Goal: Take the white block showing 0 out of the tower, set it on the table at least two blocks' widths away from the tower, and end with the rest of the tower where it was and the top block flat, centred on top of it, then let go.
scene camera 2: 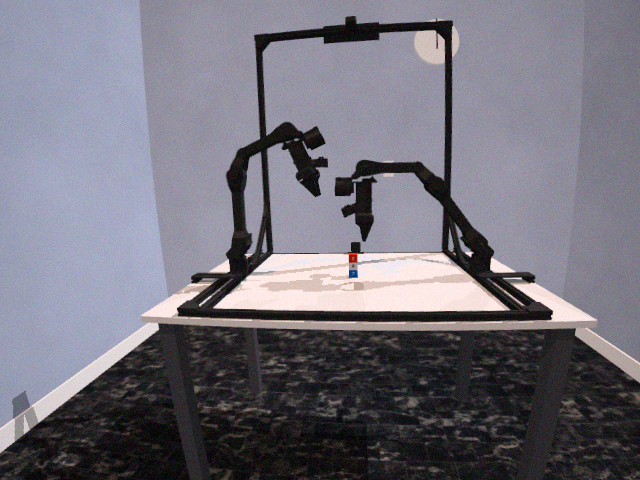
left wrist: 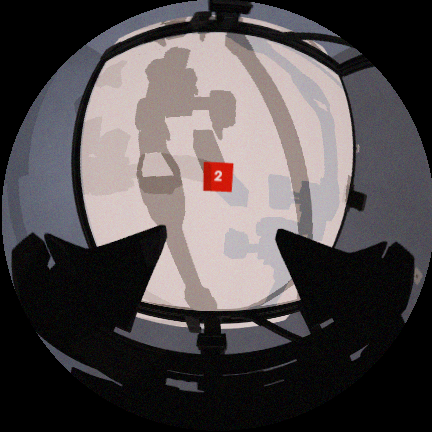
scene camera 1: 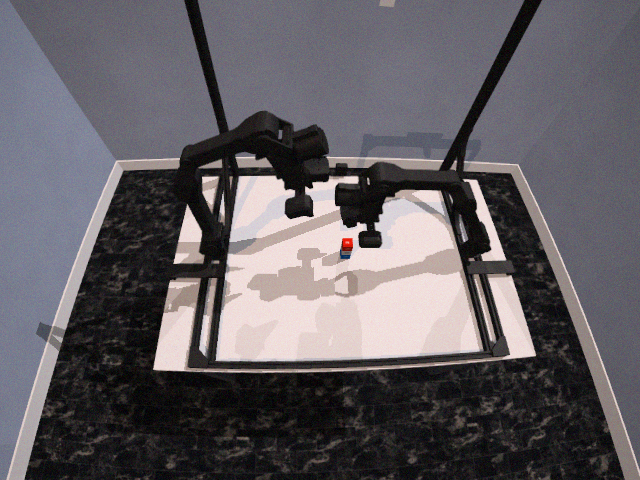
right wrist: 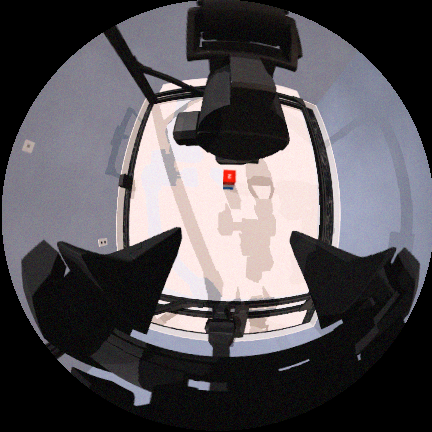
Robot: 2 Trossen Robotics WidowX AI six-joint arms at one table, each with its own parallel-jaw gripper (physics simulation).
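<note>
The tower stands upright near the middle of the table: a red block showing 2 on top, the white block in the middle, and a blue block at the bottom. In the left wrist view the red top hides the white and blue blocks. My left gripper is open and empty, pointing down above the tower and a little to its right in scene camera 2. My right gripper is open and empty, higher up and to the left.
The white table carries a black frame around its edge. A small black box is on the frame behind the tower. Uprights and an overhead bar rise at the back. Arm shadows cross the table.
</note>
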